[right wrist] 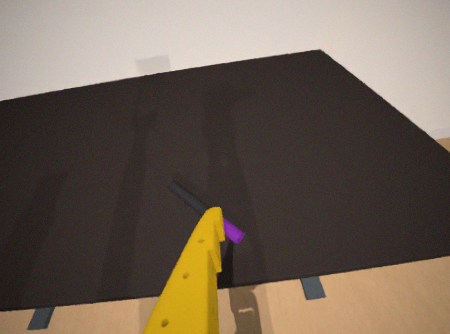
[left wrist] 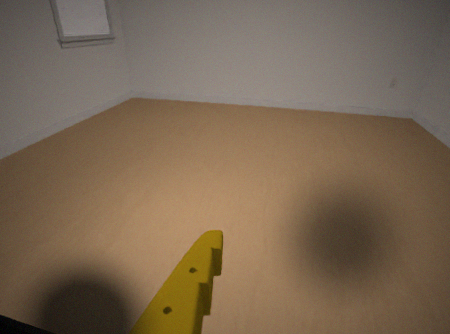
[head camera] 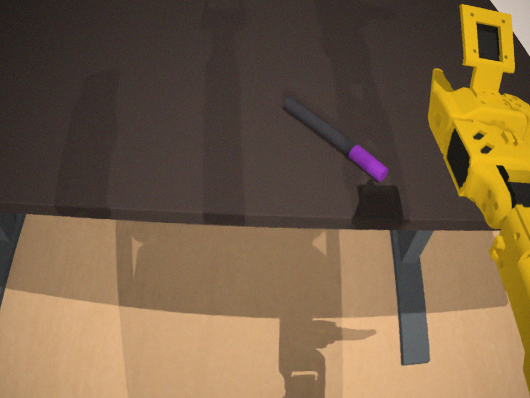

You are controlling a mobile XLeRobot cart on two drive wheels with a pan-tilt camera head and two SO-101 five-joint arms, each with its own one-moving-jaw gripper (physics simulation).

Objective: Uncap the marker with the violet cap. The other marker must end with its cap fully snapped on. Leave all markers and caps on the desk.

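Places are measured from the left arm's base along level axes (x right, y down, z ahead), in metres.
Pixels of known places: left hand at its tool point: [left wrist: 222, 247]; right hand at its tool point: [right wrist: 222, 219] [head camera: 439, 73].
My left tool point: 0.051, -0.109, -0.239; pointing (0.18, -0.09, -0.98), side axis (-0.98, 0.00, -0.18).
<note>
Ahead of a thing's pixels: the offset from my left tool point to its top centre, as dx, dy, dz. Level surfaces: height alone.
The marker with a dark grey barrel {+0.204, +0.145, +0.739} [head camera: 319, 126] [right wrist: 187, 196] lies on the dark desk {dy +0.163} [head camera: 165, 150] [right wrist: 310, 150], slanting down to the right in the head view. Its violet cap {+0.244, +0.144, +0.696} [head camera: 369, 163] [right wrist: 234, 231] is on the lower right end, towards the desk's near edge. My right gripper [head camera: 439, 92] [right wrist: 218, 216] is open above the desk, to the right of the marker in the head view. In the right wrist view its one visible jaw overlaps part of the marker. My left gripper [left wrist: 216, 239] is open and faces the floor, away from the desk. The other marker does not show in these views.
The desk's near edge crosses the head view below the marker. A grey desk leg [head camera: 414, 305] stands under it at the right. Arm shadows fall across the desk and floor. The left wrist view shows wooden floor {dy +0.884} [left wrist: 240, 165], pale walls and a window [left wrist: 84, 19].
</note>
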